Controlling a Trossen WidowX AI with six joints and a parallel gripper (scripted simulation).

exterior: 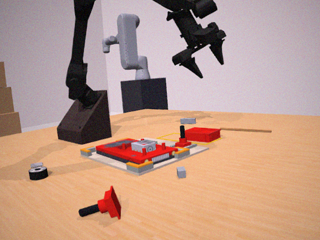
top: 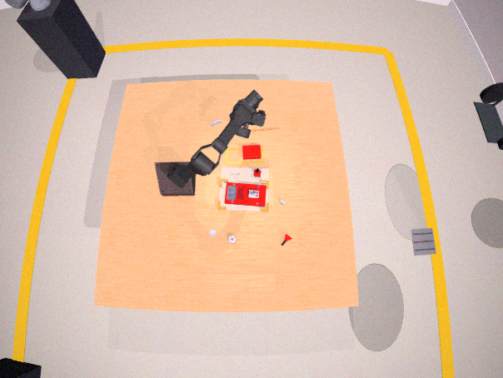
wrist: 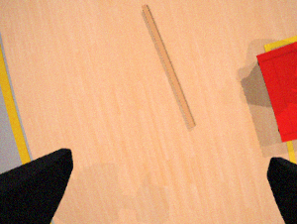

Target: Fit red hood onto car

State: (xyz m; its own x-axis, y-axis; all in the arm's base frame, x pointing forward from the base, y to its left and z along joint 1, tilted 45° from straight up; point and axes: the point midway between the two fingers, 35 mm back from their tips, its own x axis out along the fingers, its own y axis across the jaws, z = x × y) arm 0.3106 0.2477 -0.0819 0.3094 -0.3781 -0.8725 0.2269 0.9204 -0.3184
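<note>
My gripper tip is 180 mm above the red hood and 80 mm to the left of it. From my gripper tip the other things lie so: grey engine block 310 mm to the right, 170 mm below, 20 mm ahead; then thin rod 190 mm below, 70 mm to the left, 70 mm ahead; then black wheel 540 mm to the right, 190 mm below, 70 mm behind.
</note>
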